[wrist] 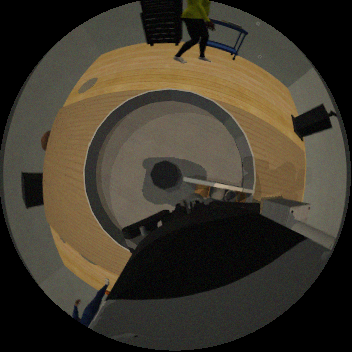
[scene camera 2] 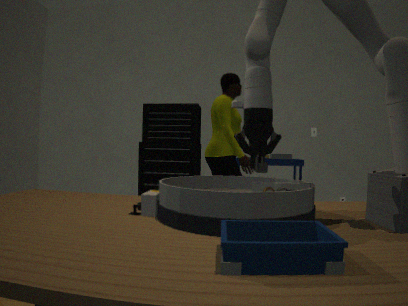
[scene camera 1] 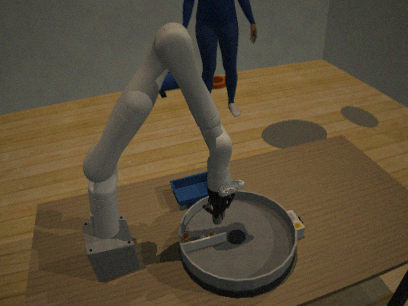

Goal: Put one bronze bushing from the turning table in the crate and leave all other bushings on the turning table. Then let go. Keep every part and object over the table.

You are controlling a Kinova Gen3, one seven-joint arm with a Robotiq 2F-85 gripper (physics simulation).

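Frame: origin at the arm's base, x ahead, y left, z up, level; millimetres.
Seen in the pictures: gripper, fingertip midpoint: [wrist: 186, 204] [scene camera 2: 257, 171] [scene camera 1: 219, 219]; arm's base, link origin: [scene camera 1: 106, 229].
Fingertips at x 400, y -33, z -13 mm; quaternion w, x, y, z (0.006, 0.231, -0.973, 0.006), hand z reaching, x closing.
Observation:
Offsets run from my fingertips to a thing's middle. "spot": to the spot under its first point.
My gripper [scene camera 1: 217, 217] [scene camera 2: 260, 165] hangs just above the turning table [scene camera 1: 239, 277] [scene camera 2: 233, 197] [wrist: 95, 157], over its back left part. It is shut on a small grey bushing {10 mm back, 5 mm right, 10 mm up} [scene camera 1: 217, 220] [scene camera 2: 261, 167]. Two bronze bushings {129 mm back, 1 mm right, 64 mm down} [scene camera 1: 185, 237] {33 mm back, 26 mm right, 61 mm down} [scene camera 1: 211, 234] lie on the table behind the fixed grey bar {spot: 67 mm back, 51 mm right, 43 mm down} [scene camera 1: 204, 241] [wrist: 216, 184], at the left rim. They also show in scene camera 2 [scene camera 2: 269, 189] and in the wrist view [wrist: 202, 190]. The blue crate {43 mm back, 295 mm left, 105 mm down} [scene camera 1: 189, 189] [scene camera 2: 282, 243] stands empty on the table top, just behind the turning table.
A black hub {56 mm ahead, 34 mm right, 73 mm down} [scene camera 1: 236, 236] [wrist: 166, 174] sits at the turning table's centre. A control box {spot: 286 mm ahead, 30 mm right, 70 mm down} [scene camera 1: 295, 223] [scene camera 2: 149, 203] is fixed to its side. The arm's base [scene camera 1: 108, 252] stands at the left. A person in blue [scene camera 1: 221, 45] and a person in yellow [scene camera 2: 224, 127] stand beyond.

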